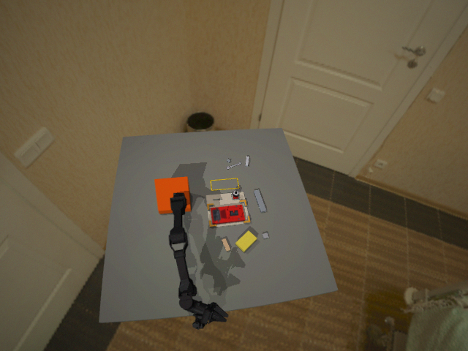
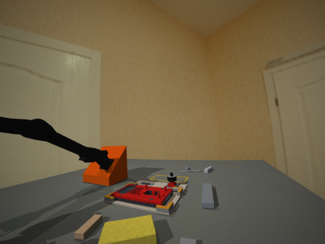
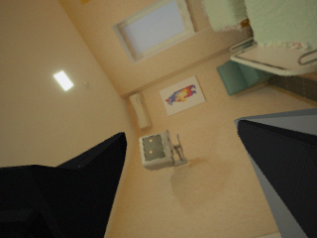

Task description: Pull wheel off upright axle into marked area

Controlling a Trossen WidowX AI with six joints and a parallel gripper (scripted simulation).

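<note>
Now: the black wheel 120 mm ahead of my gripper tip, 730 mm to the left of it and 130 mm below it. Round my gripper tip: grey cube 270 mm ahead, 450 mm to the left, 160 mm below; then wooden block 30 mm ahead, 410 mm to the left, 160 mm below; then yellow block 150 mm ahead, 420 mm to the left, 150 mm below.
</note>
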